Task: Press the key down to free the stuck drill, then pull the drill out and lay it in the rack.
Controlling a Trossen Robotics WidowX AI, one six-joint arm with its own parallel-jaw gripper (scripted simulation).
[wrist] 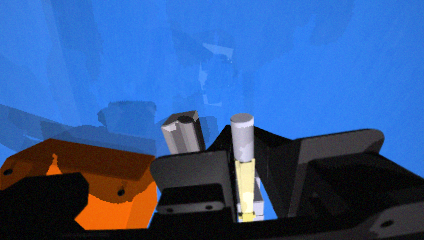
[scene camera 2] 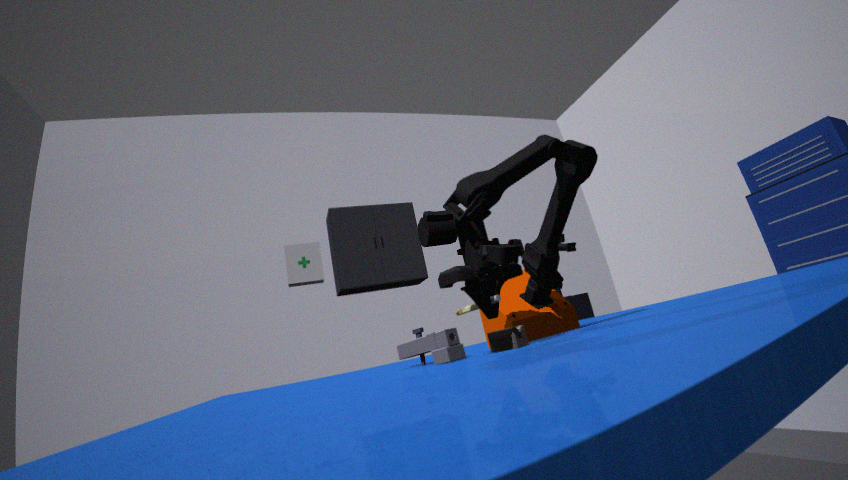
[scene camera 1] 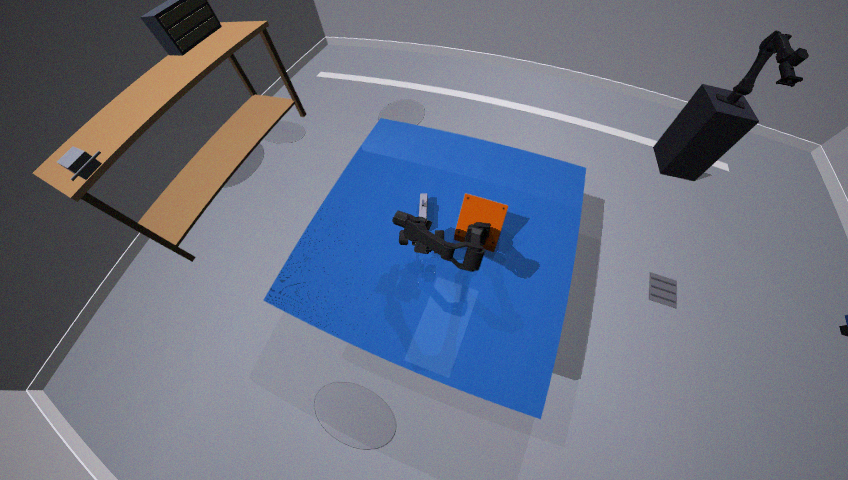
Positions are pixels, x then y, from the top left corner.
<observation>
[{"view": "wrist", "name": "my gripper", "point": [235,128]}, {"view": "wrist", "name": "drill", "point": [242,124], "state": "held by my gripper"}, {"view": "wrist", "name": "grey notched block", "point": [182,132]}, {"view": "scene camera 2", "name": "my gripper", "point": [493,318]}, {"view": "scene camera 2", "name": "grey notched block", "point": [514,337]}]
</observation>
